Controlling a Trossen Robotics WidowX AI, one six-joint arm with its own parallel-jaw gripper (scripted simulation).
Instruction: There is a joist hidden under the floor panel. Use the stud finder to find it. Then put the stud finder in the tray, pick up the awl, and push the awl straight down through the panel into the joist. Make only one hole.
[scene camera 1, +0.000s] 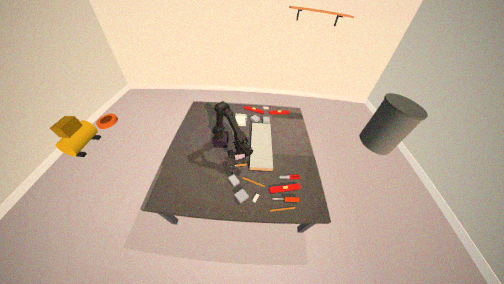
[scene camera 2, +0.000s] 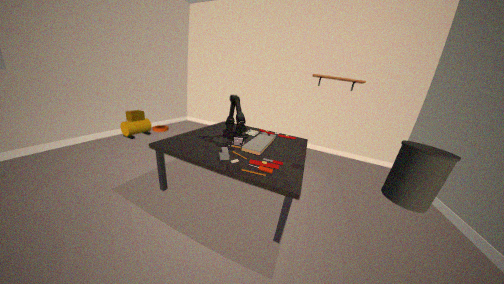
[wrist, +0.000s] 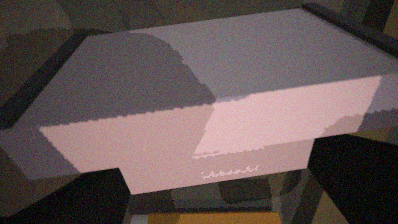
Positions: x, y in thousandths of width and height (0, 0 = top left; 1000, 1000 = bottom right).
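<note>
Visible here are a stud finder (wrist: 454, 471) and the gripper (wrist: 536, 654).
</note>
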